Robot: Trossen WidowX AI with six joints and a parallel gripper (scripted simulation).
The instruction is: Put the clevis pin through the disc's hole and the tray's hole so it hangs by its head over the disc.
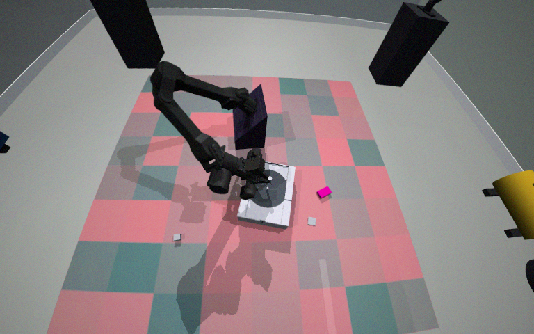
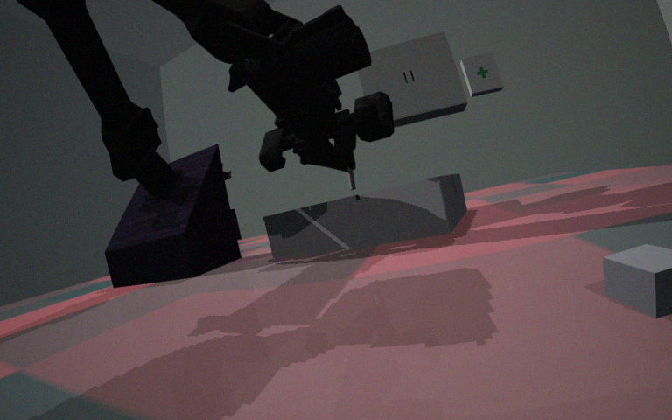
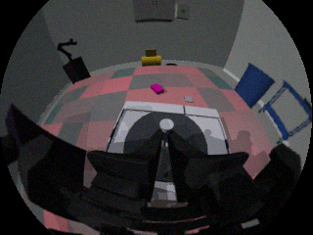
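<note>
The steel clevis pin is 10 mm to the right of my gripper tip and 10 mm below it. Round my gripper tip: dark aluminium disc (10 mm ahead, 50 mm below); then grey cube (190 mm ahead, 330 mm to the right, 90 mm below); then steel tray (20 mm ahead, 60 mm below).
</note>
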